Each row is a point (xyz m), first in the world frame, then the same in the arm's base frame.
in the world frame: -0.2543 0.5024 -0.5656
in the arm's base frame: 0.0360 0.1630 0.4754
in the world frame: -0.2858 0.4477 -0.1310
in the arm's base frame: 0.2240 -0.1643 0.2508
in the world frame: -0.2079 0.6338 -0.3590
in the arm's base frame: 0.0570 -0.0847 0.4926
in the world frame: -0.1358 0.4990 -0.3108
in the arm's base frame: 0.2121 -0.0558 0.4642
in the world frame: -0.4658 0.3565 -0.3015
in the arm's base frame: 0.1067 0.0420 0.1346
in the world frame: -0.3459 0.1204 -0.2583
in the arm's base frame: 0.3581 0.1274 0.0963
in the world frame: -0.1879 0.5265 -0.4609
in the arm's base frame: 0.1021 0.0575 0.4969
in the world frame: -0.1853 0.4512 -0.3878
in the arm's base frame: 0.1834 0.0385 0.4333
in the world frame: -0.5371 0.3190 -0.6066
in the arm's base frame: -0.0321 0.3212 0.1828
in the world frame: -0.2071 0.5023 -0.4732
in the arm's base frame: 0.1017 0.0827 0.4752
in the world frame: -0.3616 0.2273 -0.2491
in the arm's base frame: 0.2796 0.0618 0.1322
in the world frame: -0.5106 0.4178 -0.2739
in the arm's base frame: 0.0481 -0.0113 0.1184
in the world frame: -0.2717 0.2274 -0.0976
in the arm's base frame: 0.3950 -0.0710 0.1417
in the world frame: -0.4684 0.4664 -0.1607
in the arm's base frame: 0.0859 -0.1354 0.1296
